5 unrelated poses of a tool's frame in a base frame.
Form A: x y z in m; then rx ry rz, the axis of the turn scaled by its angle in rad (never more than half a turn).
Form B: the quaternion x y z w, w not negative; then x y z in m. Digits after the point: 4 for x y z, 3 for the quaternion.
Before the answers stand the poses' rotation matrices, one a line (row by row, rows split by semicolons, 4 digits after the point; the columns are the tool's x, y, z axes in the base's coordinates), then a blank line. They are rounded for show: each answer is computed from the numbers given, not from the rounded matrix.
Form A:
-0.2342 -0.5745 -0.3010 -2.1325 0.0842 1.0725
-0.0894 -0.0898 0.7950 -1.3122 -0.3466 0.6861
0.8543 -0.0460 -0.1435 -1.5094 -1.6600 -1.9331
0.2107 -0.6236 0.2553 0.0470 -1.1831 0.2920
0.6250 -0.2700 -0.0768 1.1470 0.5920 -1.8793
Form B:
0.6491 -0.3615 -0.6693; 0.2527 -0.7274 0.6380; -0.7175 -0.5832 -0.3808
0.7573 -0.2638 -0.5974; 0.6374 0.0994 0.7641; -0.1422 -0.9595 0.2434
-0.4685 0.6836 0.5596; 0.4498 -0.3606 0.8171; 0.7603 0.6346 -0.1386
0.3451 -0.2493 -0.9048; 0.2003 0.9614 -0.1885; 0.9170 -0.1162 0.3817
-0.2332 0.8413 -0.4877; -0.4099 -0.5398 -0.7352; -0.8818 0.0284 0.4708

-0.830 0.033 0.418 0.368 -0.2342 -0.5745 -0.3010
-0.595 -0.157 0.311 0.725 -0.0894 -0.0898 0.7950
-0.508 -0.558 -0.650 0.090 0.8543 -0.0460 -0.1435
0.022 -0.556 0.137 0.820 0.2107 -0.6236 0.2553
0.457 0.236 -0.749 0.418 0.6250 -0.2700 -0.0768

